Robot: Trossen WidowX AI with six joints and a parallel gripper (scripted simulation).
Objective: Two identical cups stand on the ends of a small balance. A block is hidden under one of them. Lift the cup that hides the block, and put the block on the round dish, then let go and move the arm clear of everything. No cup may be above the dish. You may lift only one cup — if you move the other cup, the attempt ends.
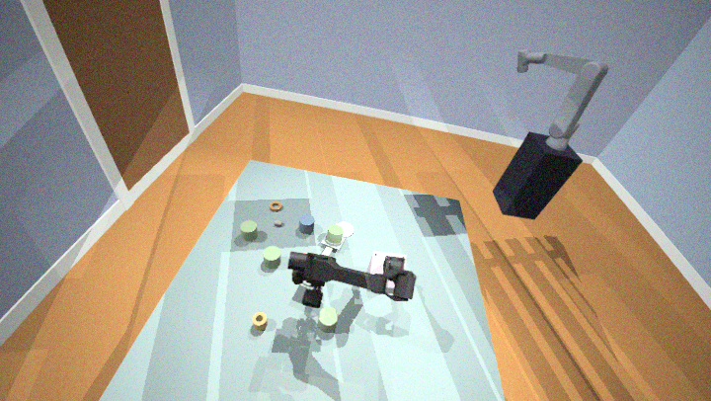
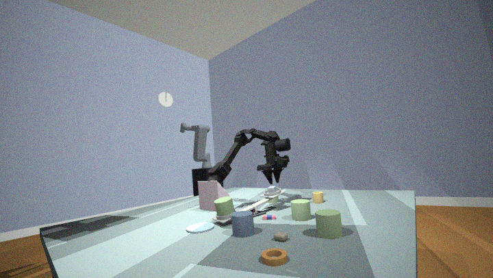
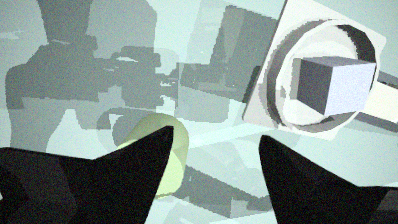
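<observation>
Right now the grey block is 30 mm ahead of my gripper tip, 80 mm to the right of it and 20 mm below it. From my gripper tip the other things lie so: small balance 200 mm to the right, 70 mm below; blue cylinder 100 mm ahead, 410 mm to the right, 70 mm below; red-and-blue eraser 90 mm ahead, 220 mm to the right, 100 mm below.
</observation>
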